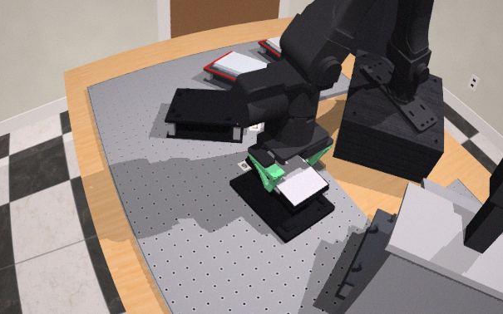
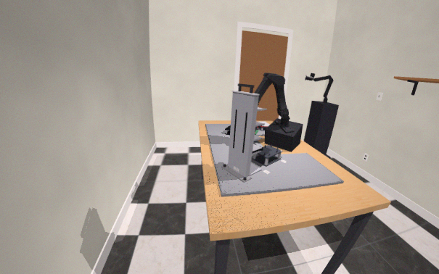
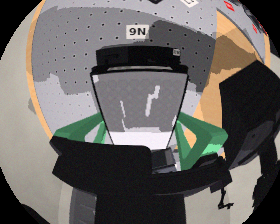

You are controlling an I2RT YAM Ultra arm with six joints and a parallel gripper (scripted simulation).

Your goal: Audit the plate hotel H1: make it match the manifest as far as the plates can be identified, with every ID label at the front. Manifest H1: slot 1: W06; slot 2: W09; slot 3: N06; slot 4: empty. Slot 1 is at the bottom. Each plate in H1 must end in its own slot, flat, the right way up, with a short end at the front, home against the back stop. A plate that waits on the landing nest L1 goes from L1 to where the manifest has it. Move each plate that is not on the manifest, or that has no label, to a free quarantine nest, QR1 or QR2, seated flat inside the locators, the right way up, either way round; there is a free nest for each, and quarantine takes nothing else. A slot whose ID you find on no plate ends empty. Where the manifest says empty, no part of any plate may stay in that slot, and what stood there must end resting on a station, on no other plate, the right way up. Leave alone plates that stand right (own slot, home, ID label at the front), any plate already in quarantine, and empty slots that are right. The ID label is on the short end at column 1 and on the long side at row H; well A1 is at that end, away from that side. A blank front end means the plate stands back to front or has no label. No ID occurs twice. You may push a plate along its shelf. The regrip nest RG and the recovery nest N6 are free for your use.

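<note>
Now: the flat black nest N6 60 mm below my hand. From my hand the other things lie so: tag L1: 50 mm behind, 200 mm to the right, 60 mm below; then black landing nest L1: 40 mm ahead, 260 mm to the right, 20 mm below; then N6 tag: 20 mm ahead, 100 mm to the right, 60 mm below.
</note>
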